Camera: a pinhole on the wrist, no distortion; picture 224 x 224 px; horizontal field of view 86.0 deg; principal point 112.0 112.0 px. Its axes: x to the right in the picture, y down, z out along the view. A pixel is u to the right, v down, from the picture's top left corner.
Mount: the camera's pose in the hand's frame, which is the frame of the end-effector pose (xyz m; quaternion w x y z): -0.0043 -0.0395 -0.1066 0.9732 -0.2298 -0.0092 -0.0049
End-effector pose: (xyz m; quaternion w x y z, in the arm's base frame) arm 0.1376 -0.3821 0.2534 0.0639 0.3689 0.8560 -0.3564
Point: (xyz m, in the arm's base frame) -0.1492 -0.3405 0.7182
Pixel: behind the camera
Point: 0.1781 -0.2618 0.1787
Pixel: 175 210
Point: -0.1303 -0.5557 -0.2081
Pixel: 173 61
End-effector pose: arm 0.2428 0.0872 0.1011 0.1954 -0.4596 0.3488 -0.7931
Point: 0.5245 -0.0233 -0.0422
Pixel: 69 123
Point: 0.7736 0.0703 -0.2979
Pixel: 7 134
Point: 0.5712 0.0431 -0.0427
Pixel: 49 109
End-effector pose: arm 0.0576 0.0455 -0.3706 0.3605 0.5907 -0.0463 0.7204
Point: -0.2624 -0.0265 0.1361
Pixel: outside the picture
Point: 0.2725 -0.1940 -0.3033
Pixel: 98 88
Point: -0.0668 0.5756 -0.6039
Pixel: behind the camera
